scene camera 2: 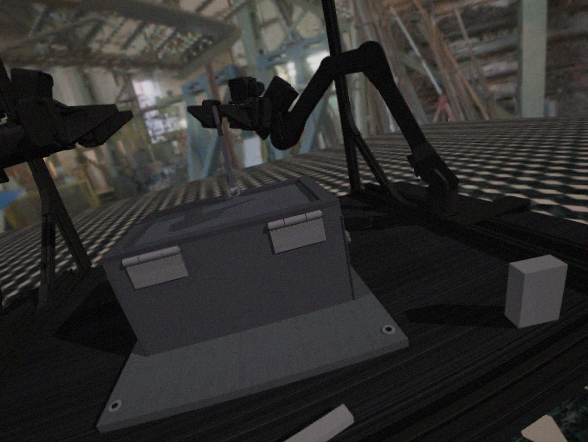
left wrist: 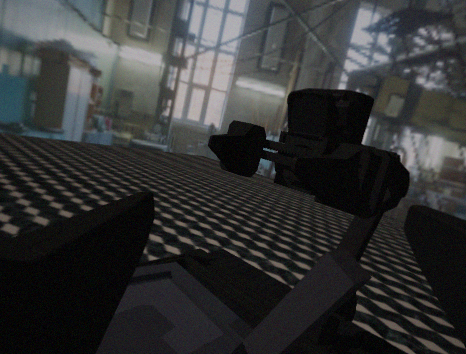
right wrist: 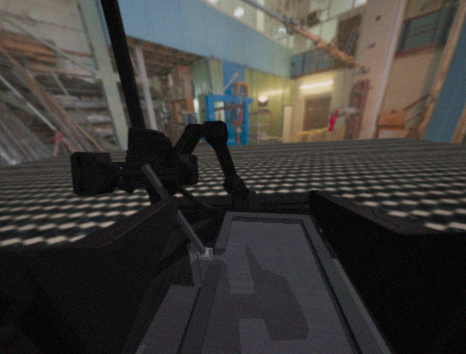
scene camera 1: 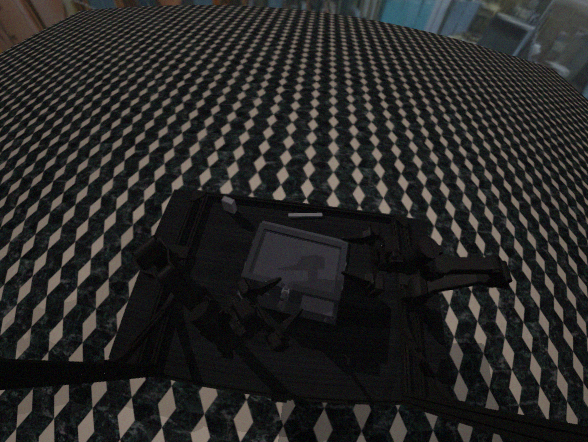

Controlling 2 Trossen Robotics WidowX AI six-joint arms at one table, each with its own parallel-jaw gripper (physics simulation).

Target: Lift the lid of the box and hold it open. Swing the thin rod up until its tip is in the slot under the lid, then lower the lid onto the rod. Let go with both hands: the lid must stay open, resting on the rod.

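Pixels of known places: left gripper, fingertip midpoint: (scene camera 2: 202,108) (left wrist: 278,210) (right wrist: 159,169) (scene camera 1: 291,292); right gripper, fingertip midpoint: (scene camera 2: 125,111) (left wrist: 247,151) (right wrist: 242,199) (scene camera 1: 341,254); left arm's base at its link origin: (scene camera 2: 442,210) (right wrist: 238,205); right arm's base at its link origin: (left wrist: 318,334) (scene camera 1: 408,296).
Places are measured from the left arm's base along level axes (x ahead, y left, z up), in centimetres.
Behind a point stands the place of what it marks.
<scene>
The grey box (scene camera 1: 318,305) @[x 54.0, y -9.3, z 14.5 cm] (scene camera 2: 240,281) @[x 47.2, y 14.6, z 7.2 cm] stands mid-table with its lid (scene camera 1: 297,259) @[x 46.3, y 4.9, z 14.4 cm] (scene camera 2: 240,210) @[x 44.2, y 6.0, z 14.4 cm] (right wrist: 267,274) @[x 47.3, y 3.8, z 14.4 cm] lying shut and flat. The thin grey rod (scene camera 2: 224,153) @[x 43.4, y -9.4, z 22.5 cm] (right wrist: 189,230) @[x 43.8, y -8.6, z 20.5 cm] (left wrist: 309,298) @[x 42.3, y -13.7, z 30.7 cm] stands up from its pivot at the lid's front edge. Its upper end is at my left gripper (scene camera 2: 211,111) @[x 45.1, y -10.8, z 31.6 cm] (scene camera 1: 266,302), which is open, with the rod loose between the fingers. My right gripper (scene camera 1: 362,256) (scene camera 2: 104,120) (left wrist: 247,151) @[x 56.5, y -0.1, z 32.6 cm] is open and empty. It hovers at the lid's side edge with a finger on each side of the lid in the right wrist view.
The box sits on a grey base plate (scene camera 2: 270,351) @[x 46.2, y 20.3, z -0.7 cm] on the black table mat (scene camera 1: 336,364) @[x 64.0, y -25.7, z -1.9 cm]. A small white block (scene camera 1: 228,204) @[x 15.7, y 29.5, z 4.5 cm] (scene camera 2: 511,294) @[x 17.6, y 29.8, z 1.8 cm] and a white strip (scene camera 1: 305,215) @[x 48.4, y 32.3, z -1.1 cm] (scene camera 2: 323,423) @[x 43.6, y 31.7, z -0.9 cm] lie near the mat's far edge. A black upright post (scene camera 2: 336,88) @[x 3.7, y -37.3, z 32.4 cm] stands behind the box.
</scene>
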